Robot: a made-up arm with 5 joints. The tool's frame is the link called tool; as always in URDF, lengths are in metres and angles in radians. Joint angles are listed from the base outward.
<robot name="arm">
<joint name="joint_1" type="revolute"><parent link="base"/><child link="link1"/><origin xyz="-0.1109 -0.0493 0.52" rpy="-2.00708 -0.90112 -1.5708"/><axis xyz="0 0 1"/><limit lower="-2.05" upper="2.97"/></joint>
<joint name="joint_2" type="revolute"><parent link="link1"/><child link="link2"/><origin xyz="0.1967 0.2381 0.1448" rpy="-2.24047 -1.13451 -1.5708"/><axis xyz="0 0 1"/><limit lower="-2.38" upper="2.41"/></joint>
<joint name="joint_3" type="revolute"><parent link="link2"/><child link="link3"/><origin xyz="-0.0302 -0.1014 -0.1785" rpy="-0.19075 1.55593 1.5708"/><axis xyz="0 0 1"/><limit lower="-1.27" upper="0.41"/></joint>
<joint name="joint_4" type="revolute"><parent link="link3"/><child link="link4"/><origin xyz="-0.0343 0.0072 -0.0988" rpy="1.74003 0.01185 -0.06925"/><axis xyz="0 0 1"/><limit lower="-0.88" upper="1.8"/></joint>
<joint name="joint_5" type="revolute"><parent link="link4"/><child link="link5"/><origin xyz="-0.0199 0.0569 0.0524" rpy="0.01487 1.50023 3.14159"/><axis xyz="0 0 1"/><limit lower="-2.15" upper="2.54"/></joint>
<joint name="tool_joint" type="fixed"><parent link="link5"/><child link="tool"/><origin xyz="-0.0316 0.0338 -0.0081" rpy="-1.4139 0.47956 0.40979"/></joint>
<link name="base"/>
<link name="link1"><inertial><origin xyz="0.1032 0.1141 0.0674"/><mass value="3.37"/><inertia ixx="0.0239" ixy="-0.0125" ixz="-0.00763" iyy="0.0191" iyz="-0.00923" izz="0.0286"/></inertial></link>
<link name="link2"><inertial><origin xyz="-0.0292 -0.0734 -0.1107"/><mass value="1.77"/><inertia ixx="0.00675" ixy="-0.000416" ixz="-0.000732" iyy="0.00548" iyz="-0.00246" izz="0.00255"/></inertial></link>
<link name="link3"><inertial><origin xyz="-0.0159 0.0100 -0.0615"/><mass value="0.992"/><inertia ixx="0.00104" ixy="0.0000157" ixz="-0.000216" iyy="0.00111" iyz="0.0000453" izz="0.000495"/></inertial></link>
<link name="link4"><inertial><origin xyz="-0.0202 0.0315 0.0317"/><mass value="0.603"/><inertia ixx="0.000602" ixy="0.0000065" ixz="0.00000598" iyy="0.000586" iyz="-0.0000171" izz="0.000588"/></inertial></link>
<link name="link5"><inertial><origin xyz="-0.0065 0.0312 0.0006"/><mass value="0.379"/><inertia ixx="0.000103" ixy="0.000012" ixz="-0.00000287" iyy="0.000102" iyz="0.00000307" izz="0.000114"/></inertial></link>
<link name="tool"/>
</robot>
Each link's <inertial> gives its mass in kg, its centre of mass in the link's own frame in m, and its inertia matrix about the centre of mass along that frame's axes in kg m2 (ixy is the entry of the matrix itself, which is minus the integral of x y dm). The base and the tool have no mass. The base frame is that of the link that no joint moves.
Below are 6 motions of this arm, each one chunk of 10 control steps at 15 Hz.
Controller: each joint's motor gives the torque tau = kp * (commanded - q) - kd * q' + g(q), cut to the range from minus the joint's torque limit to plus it. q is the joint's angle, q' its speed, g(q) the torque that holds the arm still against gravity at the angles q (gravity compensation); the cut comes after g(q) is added. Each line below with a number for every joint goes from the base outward.
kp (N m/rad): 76 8.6 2.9 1.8 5.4
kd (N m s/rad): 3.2 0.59 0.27 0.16 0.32
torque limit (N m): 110 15 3.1 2.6 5.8
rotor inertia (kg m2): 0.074 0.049 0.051 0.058 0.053
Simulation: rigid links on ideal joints. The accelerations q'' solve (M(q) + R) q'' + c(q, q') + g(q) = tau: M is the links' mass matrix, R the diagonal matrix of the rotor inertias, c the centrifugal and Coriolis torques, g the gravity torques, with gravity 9.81 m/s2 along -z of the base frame. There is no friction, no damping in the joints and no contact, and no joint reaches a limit. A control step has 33 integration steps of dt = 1/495 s. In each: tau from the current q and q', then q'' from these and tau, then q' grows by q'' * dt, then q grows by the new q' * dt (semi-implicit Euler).
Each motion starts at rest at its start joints. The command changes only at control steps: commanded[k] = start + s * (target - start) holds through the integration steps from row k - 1 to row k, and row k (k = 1, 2, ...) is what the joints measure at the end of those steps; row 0 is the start. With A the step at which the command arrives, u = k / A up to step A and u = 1 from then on. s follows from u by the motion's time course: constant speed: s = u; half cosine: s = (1 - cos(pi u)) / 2; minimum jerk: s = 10 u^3 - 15 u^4 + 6 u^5; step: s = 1 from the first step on.
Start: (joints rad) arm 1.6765 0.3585 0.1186 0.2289 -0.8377
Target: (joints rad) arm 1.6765 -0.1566 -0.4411 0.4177 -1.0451
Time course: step
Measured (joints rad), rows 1 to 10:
1: 1.6752 0.2894 0.0757 0.2399 -0.8762
2: 1.6714 0.1291 -0.0358 0.2706 -0.9592
3: 1.6666 -0.0563 -0.1899 0.3174 -1.0435
4: 1.6642 -0.2131 -0.3568 0.3745 -1.0999
5: 1.6675 -0.3111 -0.5063 0.4329 -1.1189
6: 1.6767 -0.3448 -0.6149 0.4836 -1.1069
7: 1.6882 -0.3265 -0.6715 0.5197 -1.0786
8: 1.6970 -0.2768 -0.6774 0.5383 -1.0491
9: 1.6992 -0.2168 -0.6426 0.5399 -1.0287
10: 1.6939 -0.1629 -0.5812 0.5268 -1.0211

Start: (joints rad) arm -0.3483 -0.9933 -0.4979 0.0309 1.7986
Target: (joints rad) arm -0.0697 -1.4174 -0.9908 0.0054 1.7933
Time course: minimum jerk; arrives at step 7
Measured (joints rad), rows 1 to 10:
1: -0.3472 -0.9940 -0.4987 0.0310 1.7986
2: -0.3386 -0.9995 -0.5049 0.0316 1.7982
3: -0.3109 -1.0192 -0.5260 0.0331 1.7971
4: -0.2550 -1.0640 -0.5725 0.0348 1.7951
5: -0.1726 -1.1397 -0.6500 0.0345 1.7922
6: -0.0811 -1.2433 -0.7560 0.0297 1.7893
7: -0.0080 -1.3638 -0.8804 0.0204 1.7875
8: 0.0241 -1.4836 -1.0074 0.0109 1.7878
9: 0.0123 -1.5771 -1.1175 0.0066 1.7899
10: -0.0257 -1.6187 -1.1906 0.0098 1.7932

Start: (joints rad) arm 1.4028 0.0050 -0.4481 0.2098 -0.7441
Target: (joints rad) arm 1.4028 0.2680 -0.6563 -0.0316 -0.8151
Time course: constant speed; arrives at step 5
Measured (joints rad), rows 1 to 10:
1: 1.4031 0.0130 -0.4540 0.2068 -0.7471
2: 1.4037 0.0390 -0.4731 0.1959 -0.7563
3: 1.4045 0.0848 -0.5065 0.1739 -0.7715
4: 1.4047 0.1462 -0.5512 0.1393 -0.7902
5: 1.4042 0.2160 -0.6025 0.0927 -0.8095
6: 1.4028 0.2793 -0.6494 0.0386 -0.8243
7: 1.4010 0.3210 -0.6813 -0.0155 -0.8304
8: 1.3997 0.3362 -0.6951 -0.0631 -0.8285
9: 1.3994 0.3288 -0.6934 -0.0996 -0.8219
10: 1.4001 0.3074 -0.6823 -0.1220 -0.8148

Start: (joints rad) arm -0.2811 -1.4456 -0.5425 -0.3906 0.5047
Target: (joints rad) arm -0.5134 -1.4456 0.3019 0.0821 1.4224
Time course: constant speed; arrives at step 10
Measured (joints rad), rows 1 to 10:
1: -0.2863 -1.4495 -0.5340 -0.3880 0.5225
2: -0.3024 -1.4592 -0.5054 -0.3782 0.5784
3: -0.3291 -1.4701 -0.4519 -0.3574 0.6726
4: -0.3617 -1.4755 -0.3744 -0.3235 0.7917
5: -0.3946 -1.4717 -0.2780 -0.2764 0.9177
6: -0.4242 -1.4596 -0.1696 -0.2180 1.0363
7: -0.4492 -1.4440 -0.0566 -0.1514 1.1405
8: -0.4708 -1.4305 0.0551 -0.0808 1.2308
9: -0.4909 -1.4231 0.1610 -0.0103 1.3123
10: -0.5113 -1.4230 0.2589 0.0570 1.3916

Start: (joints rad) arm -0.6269 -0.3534 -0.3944 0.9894 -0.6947
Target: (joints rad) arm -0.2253 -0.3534 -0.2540 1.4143 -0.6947
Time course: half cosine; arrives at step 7
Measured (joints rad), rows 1 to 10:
1: -0.6236 -0.3519 -0.3930 0.9908 -0.6947
2: -0.6064 -0.3453 -0.3861 0.9983 -0.6946
3: -0.5623 -0.3307 -0.3688 1.0191 -0.6943
4: -0.4843 -0.3106 -0.3400 1.0604 -0.6938
5: -0.3778 -0.2933 -0.3035 1.1257 -0.6932
6: -0.2614 -0.2897 -0.2670 1.2131 -0.6926
7: -0.1616 -0.3080 -0.2389 1.3139 -0.6922
8: -0.1024 -0.3484 -0.2253 1.4154 -0.6922
9: -0.0928 -0.4003 -0.2282 1.5054 -0.6927
10: -0.1246 -0.4458 -0.2455 1.5743 -0.6941

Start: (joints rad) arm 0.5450 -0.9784 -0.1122 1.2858 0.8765
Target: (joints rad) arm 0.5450 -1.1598 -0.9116 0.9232 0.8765
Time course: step
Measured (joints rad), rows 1 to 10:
1: 0.5432 -0.9934 -0.1867 1.2624 0.8761
2: 0.5384 -1.0327 -0.3677 1.2019 0.8757
3: 0.5329 -1.0869 -0.5972 1.1185 0.8762
4: 0.5308 -1.1446 -0.8232 1.0266 0.8777
5: 0.5354 -1.1941 -1.0066 0.9387 0.8795
6: 0.5463 -1.2273 -1.1266 0.8645 0.8808
7: 0.5587 -1.2419 -1.1797 0.8102 0.8808
8: 0.5668 -1.2409 -1.1752 0.7790 0.8796
9: 0.5675 -1.2289 -1.1295 0.7709 0.8778
10: 0.5612 -1.2097 -1.0605 0.7831 0.8761

